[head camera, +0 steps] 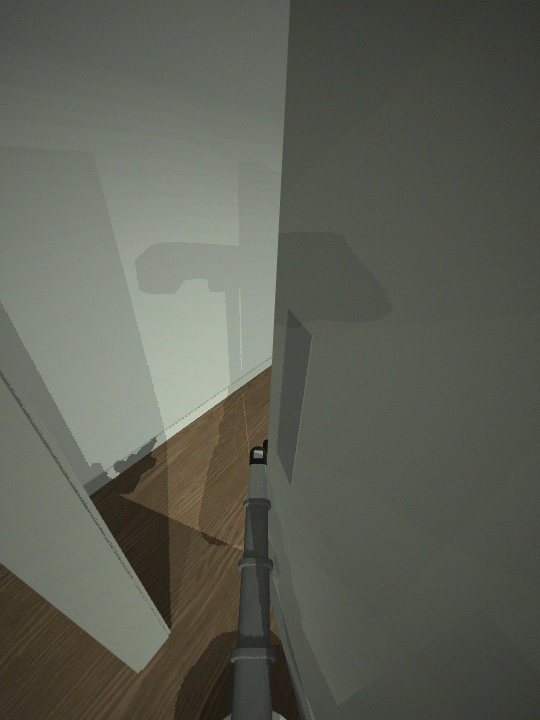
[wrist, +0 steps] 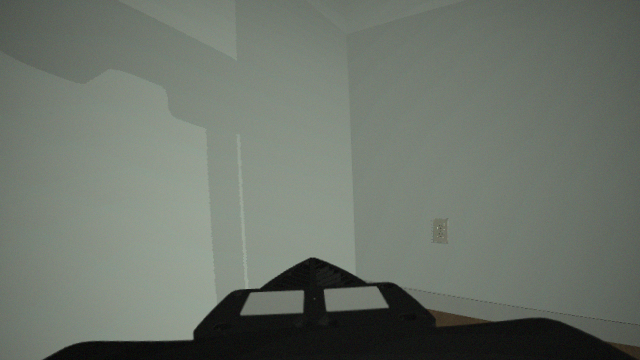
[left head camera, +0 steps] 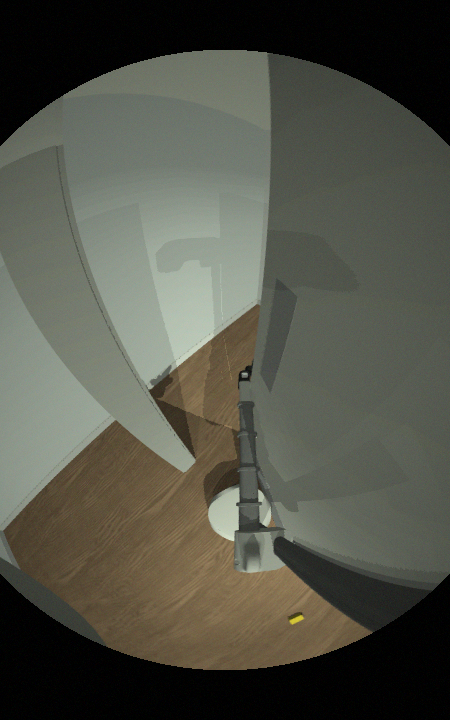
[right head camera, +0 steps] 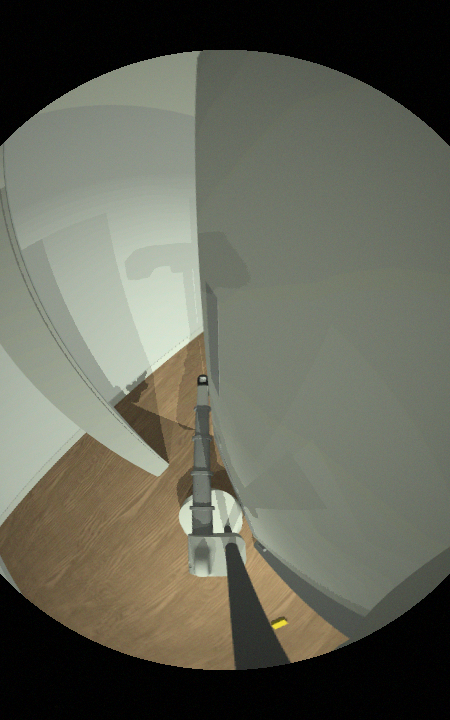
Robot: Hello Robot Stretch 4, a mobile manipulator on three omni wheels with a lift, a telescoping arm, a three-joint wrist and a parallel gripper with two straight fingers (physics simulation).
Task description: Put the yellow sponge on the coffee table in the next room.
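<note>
The yellow sponge (left head camera: 296,619) (right head camera: 279,623) lies on the wooden floor on the far side of the robot's base from the outstretched arm, low in both side head views. My gripper (wrist: 313,281) is shut, with its fingertips meeting and nothing between them. It is at the far end of the arm, well away from the sponge, and faces a pale wall. In the head view the end of the arm is partly hidden by the grey wall at the right. The coffee table does not show in these views.
A large grey wall (head camera: 406,407) (left head camera: 371,371) (right head camera: 329,371) stands close along the arm's right side. The end of a pale partition (head camera: 69,540) (left head camera: 116,366) (right head camera: 79,392) stands left of the arm. A wall outlet (wrist: 440,231) is right of the corner in the wrist view.
</note>
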